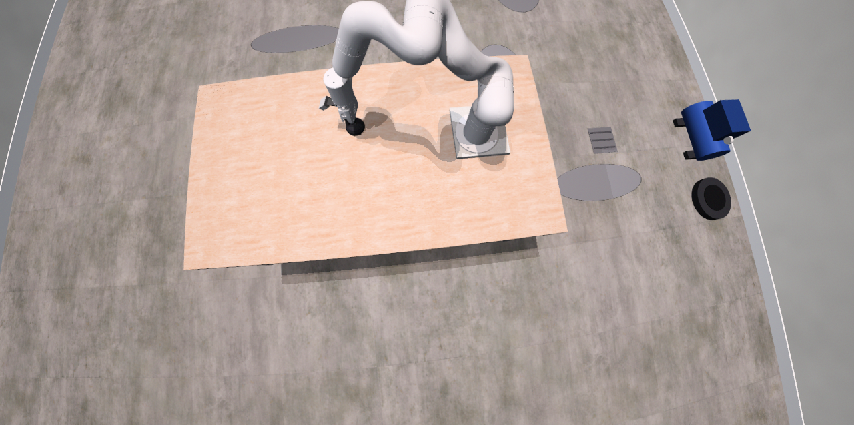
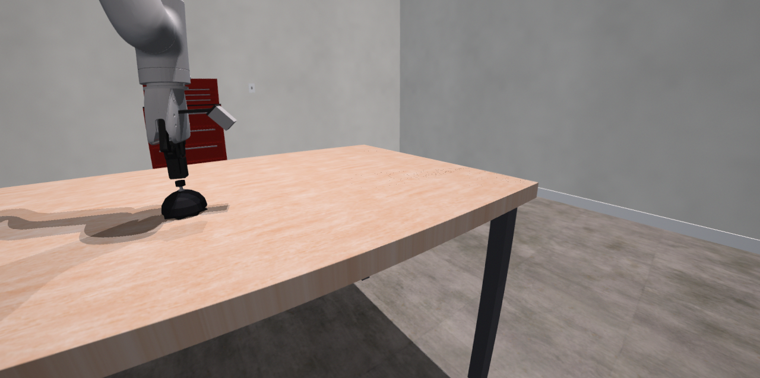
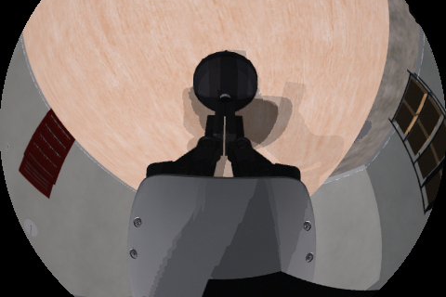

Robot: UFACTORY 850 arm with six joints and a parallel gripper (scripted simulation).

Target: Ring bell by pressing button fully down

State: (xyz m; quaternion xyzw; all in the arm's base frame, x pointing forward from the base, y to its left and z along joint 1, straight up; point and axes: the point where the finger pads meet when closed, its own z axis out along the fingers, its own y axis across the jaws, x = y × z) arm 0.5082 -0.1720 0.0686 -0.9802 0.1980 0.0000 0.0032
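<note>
Now: the bell button 40 mm below my hand. Round my hand: black dome bell: 50 mm below.
</note>
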